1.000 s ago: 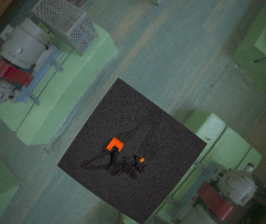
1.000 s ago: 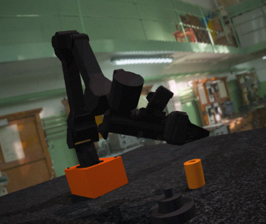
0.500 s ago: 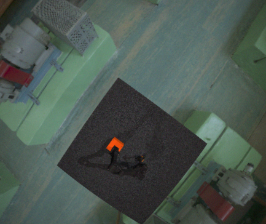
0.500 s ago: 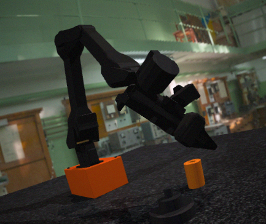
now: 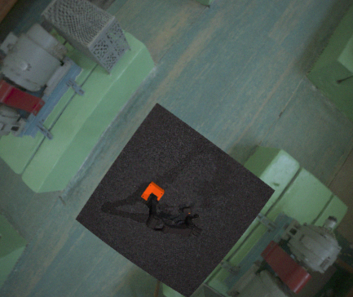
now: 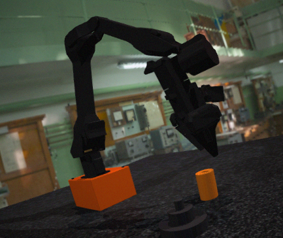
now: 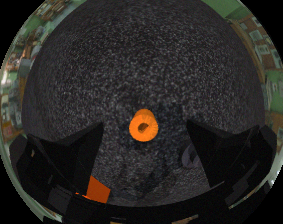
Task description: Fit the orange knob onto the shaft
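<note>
Now: the orange knob 10 mm behind my gripper tip, 10 mm to the right of it and 70 mm below it. The rest, counted from my gripper tip: dark shaft pedestal: 30 mm ahead, 160 mm to the right, 70 mm below.
</note>
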